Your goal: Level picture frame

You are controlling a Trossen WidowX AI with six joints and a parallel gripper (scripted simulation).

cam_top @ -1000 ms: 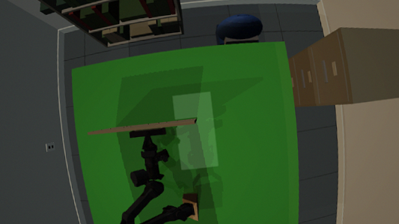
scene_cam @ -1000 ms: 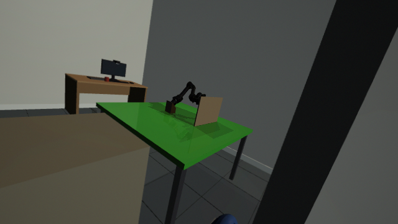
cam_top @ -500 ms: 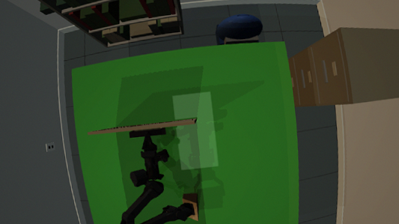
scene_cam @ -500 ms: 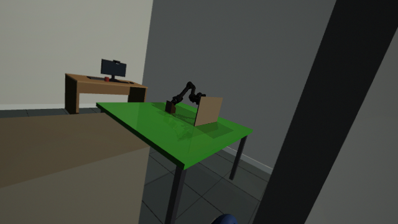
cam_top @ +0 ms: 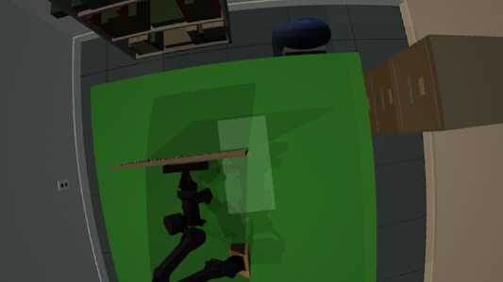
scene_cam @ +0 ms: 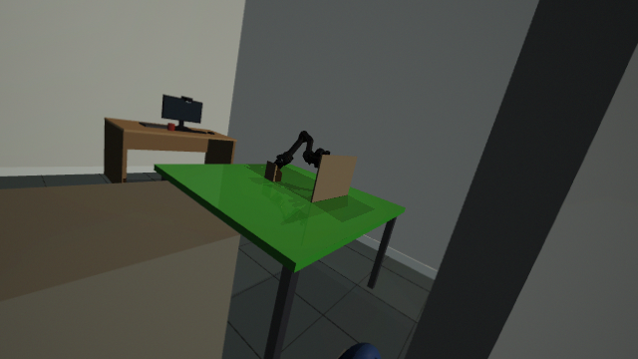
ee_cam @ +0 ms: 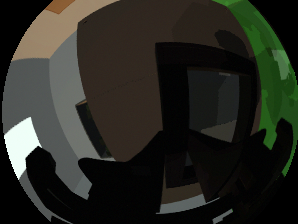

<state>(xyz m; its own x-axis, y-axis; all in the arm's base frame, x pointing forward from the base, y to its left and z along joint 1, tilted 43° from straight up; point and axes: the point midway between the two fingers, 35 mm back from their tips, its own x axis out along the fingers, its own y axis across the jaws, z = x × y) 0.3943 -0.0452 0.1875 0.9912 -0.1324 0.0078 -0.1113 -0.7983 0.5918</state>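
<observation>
Now: gripper tip 10 mm to the right of the picture frame and 50 mm above it. Round my gripper tip: brown wall board (20 mm ahead, 10 mm to the left, 70 mm below).
</observation>
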